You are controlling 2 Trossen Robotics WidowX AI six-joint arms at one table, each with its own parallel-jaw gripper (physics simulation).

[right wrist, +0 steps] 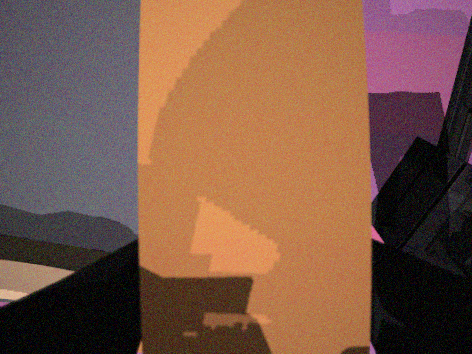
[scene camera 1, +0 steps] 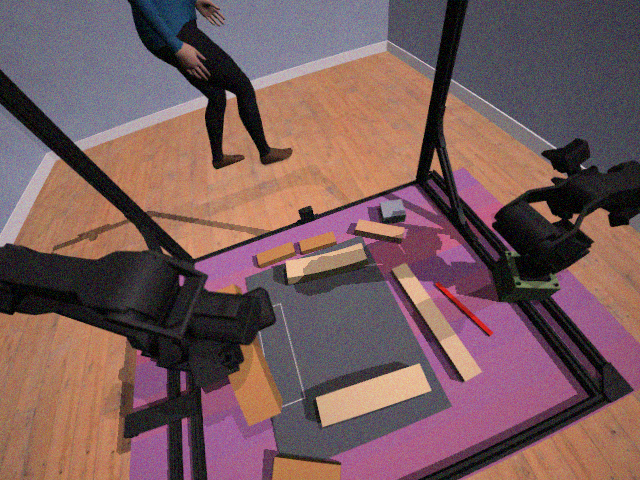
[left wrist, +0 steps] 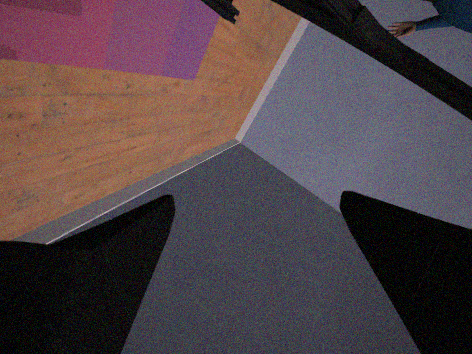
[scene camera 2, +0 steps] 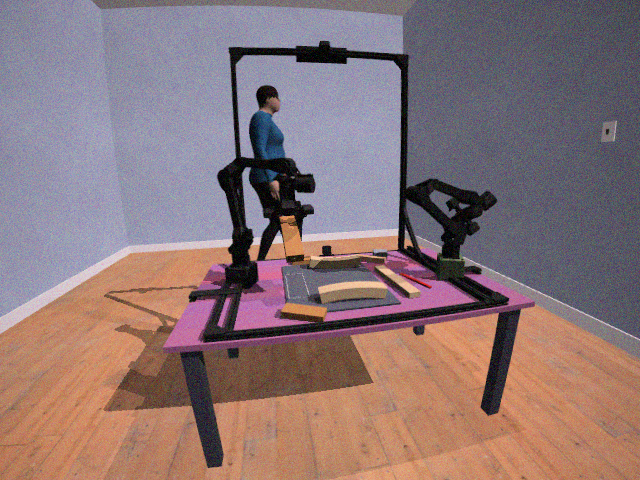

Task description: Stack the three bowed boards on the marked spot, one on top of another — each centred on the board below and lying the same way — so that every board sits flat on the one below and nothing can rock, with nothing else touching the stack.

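Places are measured from the left arm's base along level axes (x ahead, y left, z up), in centimetres.
Pixels of known places: left gripper, fingertip midpoint: (scene camera 1: 547, 166) (left wrist: 257, 201); right gripper, fingertip midpoint: (right wrist: 250, 243) (scene camera 2: 289, 232); left arm's base, link origin: (scene camera 1: 531, 268) (scene camera 2: 450, 256); right arm's base, link origin: (scene camera 2: 241, 265).
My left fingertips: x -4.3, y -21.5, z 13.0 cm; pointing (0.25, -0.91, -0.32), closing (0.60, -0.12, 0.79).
Observation:
For each thing: its top centre in the pictures, then the offset to it from my left fingertips. "spot": a spot on its surface instead. Level surfaces: height alone.
- white outline, surface spot: (scene camera 1: 292, 351) (scene camera 2: 305, 285) spot: dz -21.6, dx +62.0, dy +43.2 cm
- grey mat, surface height: dz -21.6 cm
- red stick, top centre: (scene camera 1: 462, 307) (scene camera 2: 415, 279) dz -21.6, dx +18.9, dy +28.6 cm
- pale block, top centre: (scene camera 1: 379, 228) (scene camera 2: 370, 255) dz -19.4, dx +40.2, dy +5.1 cm
- grey block, top centre: (scene camera 1: 392, 208) (scene camera 2: 380, 250) dz -18.6, dx +36.0, dy -2.5 cm
- orange block, top centre: (scene camera 1: 305, 477) (scene camera 2: 303, 308) dz -19.1, dx +54.5, dy +67.3 cm
My right gripper (scene camera 2: 289, 212) (right wrist: 250, 243) is shut on an orange board (scene camera 1: 256, 384) (scene camera 2: 291, 237) (right wrist: 255, 125), held up clear of the table near the white outline (scene camera 1: 292, 351) (scene camera 2: 308, 285). In scene camera 1 the arm hides part of this board and outline. A pale bowed board (scene camera 1: 373, 395) (scene camera 2: 352, 291) lies on the front of the grey mat (scene camera 1: 356, 330) (scene camera 2: 343, 276), arched upward. Another pale bowed board (scene camera 1: 328, 262) (scene camera 2: 336, 262) lies at the mat's back edge, its top dipping in the middle. My left gripper (left wrist: 257, 201) is open and empty, far from the boards.
A long pale board (scene camera 1: 436, 322) (scene camera 2: 397, 281) lies right of the mat, beside a red stick (scene camera 1: 463, 308) (scene camera 2: 415, 280). Small orange blocks (scene camera 1: 275, 254) (scene camera 1: 317, 242), a pale block (scene camera 1: 378, 230) and a grey block (scene camera 1: 392, 210) lie at the back. An orange block (scene camera 1: 306, 469) (scene camera 2: 303, 312) lies in front.

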